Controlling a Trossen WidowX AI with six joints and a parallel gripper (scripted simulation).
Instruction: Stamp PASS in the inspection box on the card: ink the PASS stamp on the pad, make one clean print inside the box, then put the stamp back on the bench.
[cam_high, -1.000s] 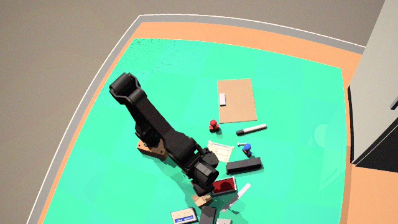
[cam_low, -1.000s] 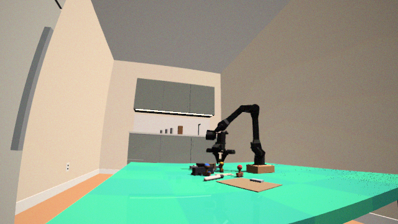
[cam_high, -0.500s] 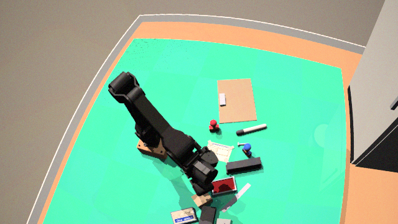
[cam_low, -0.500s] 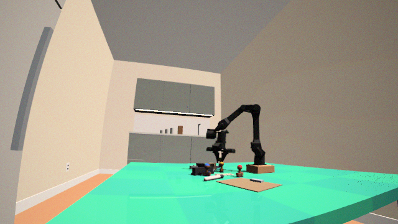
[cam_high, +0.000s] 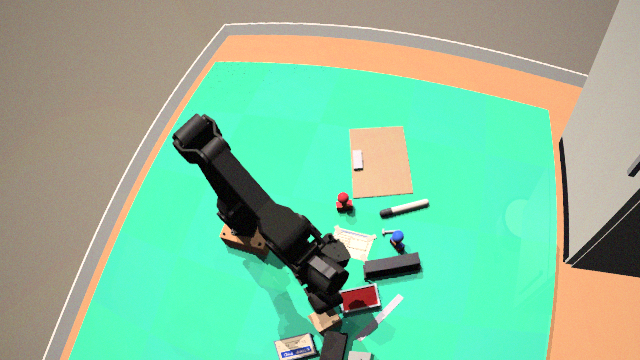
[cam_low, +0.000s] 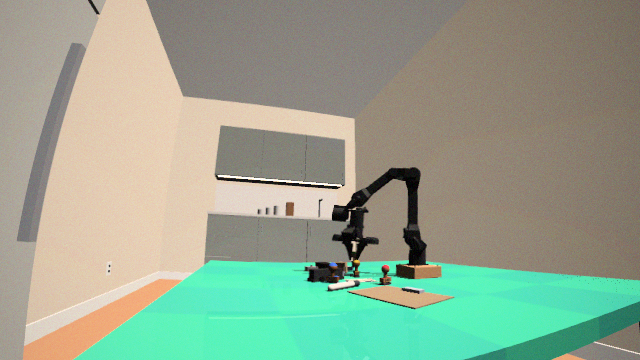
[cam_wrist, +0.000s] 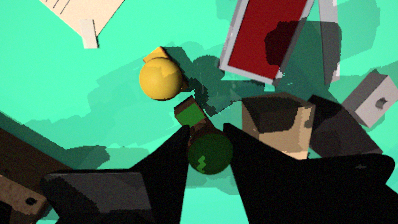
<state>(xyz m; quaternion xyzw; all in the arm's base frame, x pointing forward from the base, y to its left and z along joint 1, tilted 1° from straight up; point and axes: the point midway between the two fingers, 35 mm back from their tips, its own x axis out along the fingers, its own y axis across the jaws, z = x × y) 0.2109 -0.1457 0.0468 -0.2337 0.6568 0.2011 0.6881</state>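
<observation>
The yellow-knobbed stamp is 1 cm ahead of my gripper tip, 4 cm to the left of it and 4 cm below it. The rest, counted from my gripper tip: red ink pad: 9 cm ahead, 1 cm to the right, 5 cm below; then green-knobbed stamp: 1 cm below; then cream card: 5 cm ahead, 14 cm to the left, 6 cm below.
</observation>
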